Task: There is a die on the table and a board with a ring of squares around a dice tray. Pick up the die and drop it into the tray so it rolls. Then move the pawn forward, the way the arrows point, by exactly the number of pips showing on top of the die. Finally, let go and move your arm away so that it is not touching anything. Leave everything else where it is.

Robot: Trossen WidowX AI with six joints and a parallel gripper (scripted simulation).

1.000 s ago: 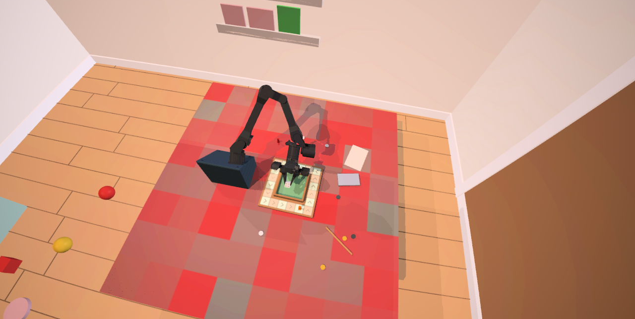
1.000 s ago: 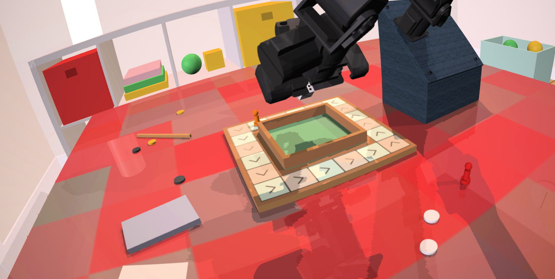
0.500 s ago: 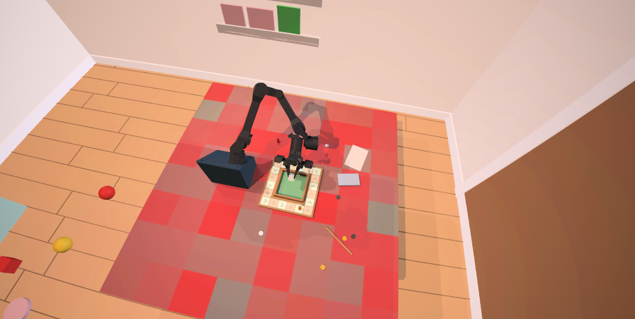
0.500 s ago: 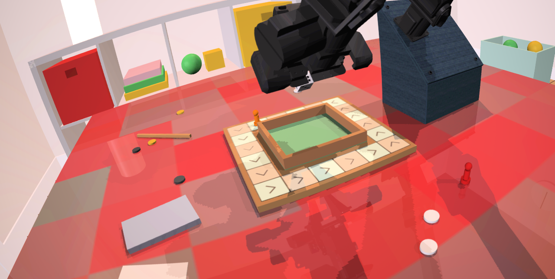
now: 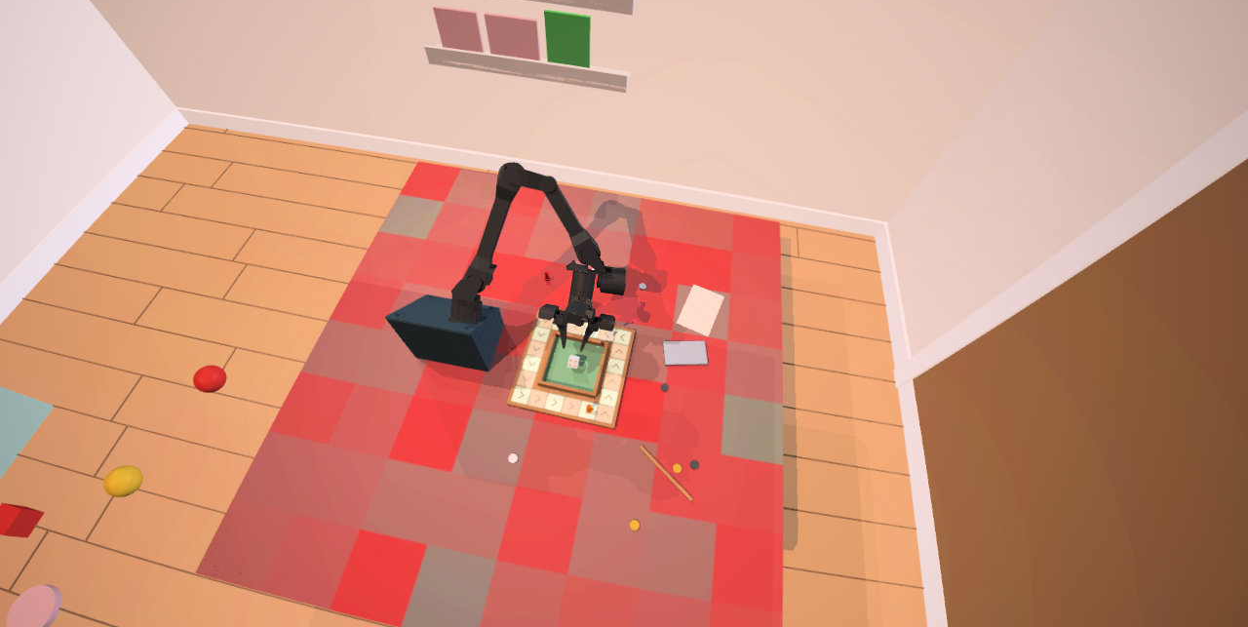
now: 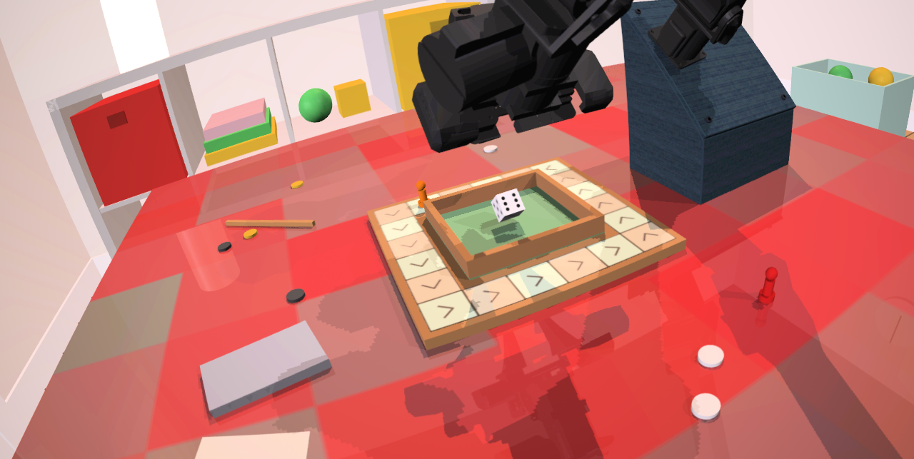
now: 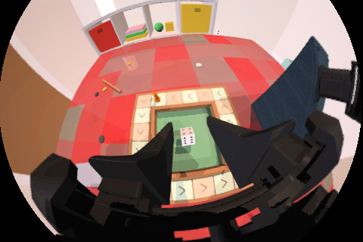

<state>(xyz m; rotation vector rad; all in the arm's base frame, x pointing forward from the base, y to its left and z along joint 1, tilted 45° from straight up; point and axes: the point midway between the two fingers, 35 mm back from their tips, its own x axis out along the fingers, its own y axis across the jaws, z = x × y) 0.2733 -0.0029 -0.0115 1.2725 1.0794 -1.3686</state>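
Right now the white die is 40 mm below my gripper tip and 10 mm to the left of it. Round my gripper tip: orange pawn (120 mm to the right, 90 mm below, 50 mm ahead); red pawn (280 mm to the left, 110 mm behind, 100 mm below); green dice tray (110 mm below).
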